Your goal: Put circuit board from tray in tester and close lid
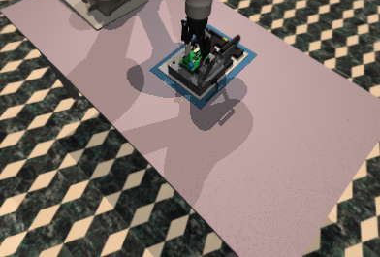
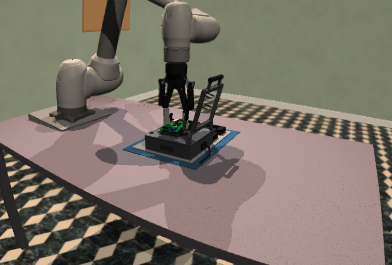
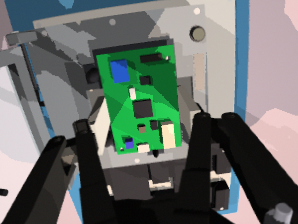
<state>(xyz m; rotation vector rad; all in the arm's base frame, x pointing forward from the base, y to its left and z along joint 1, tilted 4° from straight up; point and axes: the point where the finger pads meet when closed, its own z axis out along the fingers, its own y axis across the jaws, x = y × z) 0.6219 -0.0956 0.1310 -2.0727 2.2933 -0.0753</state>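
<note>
The green circuit board lies 20 mm below my hand. Also, from my hand: clear lid: 120 mm ahead, 80 mm above, 10 mm to the right; black tester: 40 mm to the left, 40 mm ahead, 10 mm above.
</note>
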